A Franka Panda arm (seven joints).
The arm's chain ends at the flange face. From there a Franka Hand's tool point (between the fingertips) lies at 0.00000 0.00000 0.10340 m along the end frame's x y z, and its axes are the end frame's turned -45 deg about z.
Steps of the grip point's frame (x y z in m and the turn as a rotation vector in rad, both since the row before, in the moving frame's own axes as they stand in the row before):
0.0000, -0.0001, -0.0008, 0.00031, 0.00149, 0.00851
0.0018, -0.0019, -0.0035, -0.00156, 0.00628, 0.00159
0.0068, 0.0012, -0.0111, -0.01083, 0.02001, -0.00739
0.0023, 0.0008, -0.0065, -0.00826, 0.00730, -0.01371
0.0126, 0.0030, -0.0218, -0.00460, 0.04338, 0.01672
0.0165, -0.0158, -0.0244, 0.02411, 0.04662, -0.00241
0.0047, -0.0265, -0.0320, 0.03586, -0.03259, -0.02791
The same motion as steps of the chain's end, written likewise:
-0.0002, 0.0001, -0.0008, 0.00127, 0.00083, 0.00851
-0.0006, -0.0023, -0.0035, 0.00334, 0.00554, 0.00159
0.0034, -0.0033, -0.0111, 0.00649, 0.02181, -0.00739
0.0011, -0.0011, -0.0065, -0.00068, 0.01100, -0.01371
0.0075, -0.0040, -0.0217, 0.02742, 0.03393, 0.01672
-0.0011, -0.0177, -0.0243, 0.05001, 0.01592, -0.00241
-0.0104, -0.0219, -0.0319, 0.00231, -0.04840, -0.02791

